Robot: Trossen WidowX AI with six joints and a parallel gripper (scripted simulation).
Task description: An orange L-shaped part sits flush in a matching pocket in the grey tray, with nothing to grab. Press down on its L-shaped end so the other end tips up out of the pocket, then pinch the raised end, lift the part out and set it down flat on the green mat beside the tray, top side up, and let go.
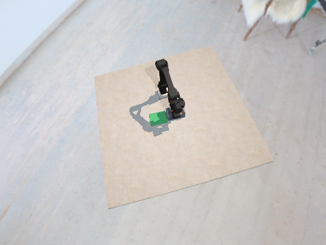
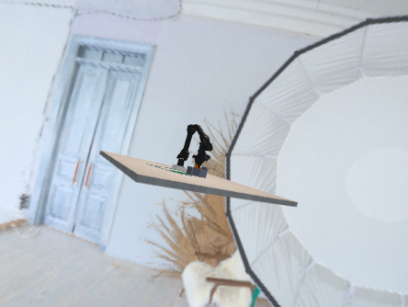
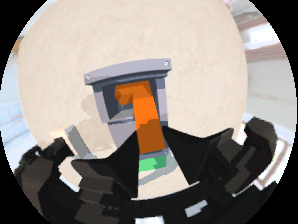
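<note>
The green mat lies 140 mm to the right of my gripper tip, 80 mm below it and 30 mm behind it. The rest, counted from my gripper tip: orange L-shaped part: 40 mm to the left, 30 mm below, 10 mm behind.
</note>
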